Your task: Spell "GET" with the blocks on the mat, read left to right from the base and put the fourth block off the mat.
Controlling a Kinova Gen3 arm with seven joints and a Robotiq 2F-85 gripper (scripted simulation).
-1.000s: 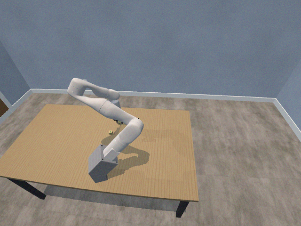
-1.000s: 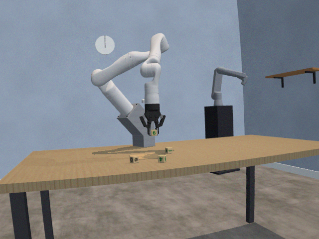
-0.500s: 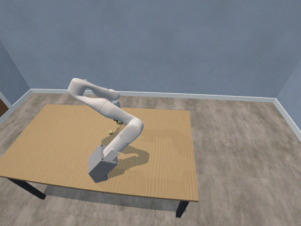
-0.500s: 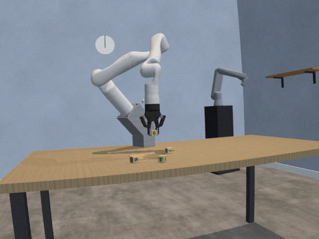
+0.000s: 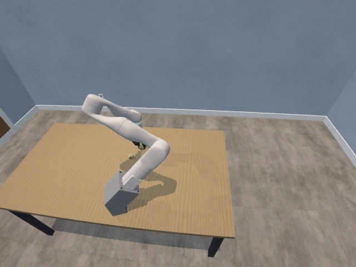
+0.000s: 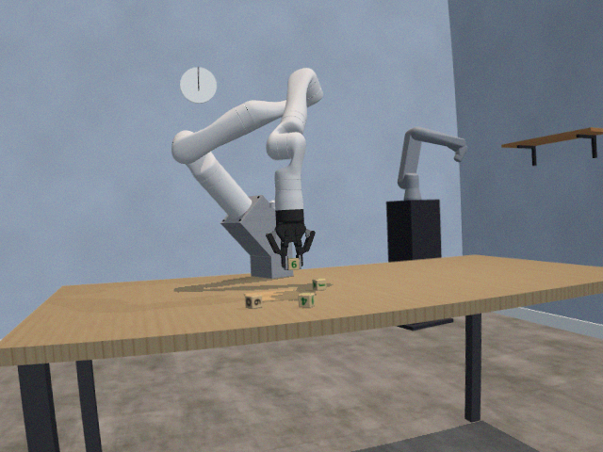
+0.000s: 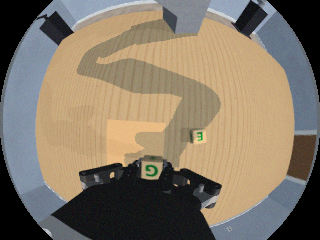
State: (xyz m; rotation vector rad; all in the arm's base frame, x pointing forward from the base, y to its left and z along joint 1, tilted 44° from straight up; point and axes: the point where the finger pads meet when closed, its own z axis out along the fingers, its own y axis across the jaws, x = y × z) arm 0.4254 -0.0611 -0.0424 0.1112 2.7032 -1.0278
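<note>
My hand is 10 mm past the mat, 50 mm to the left of it and 90 mm above it. Round my hand: T block 100 mm ahead, 160 mm to the right, 70 mm below; then G block right at my hand.
</note>
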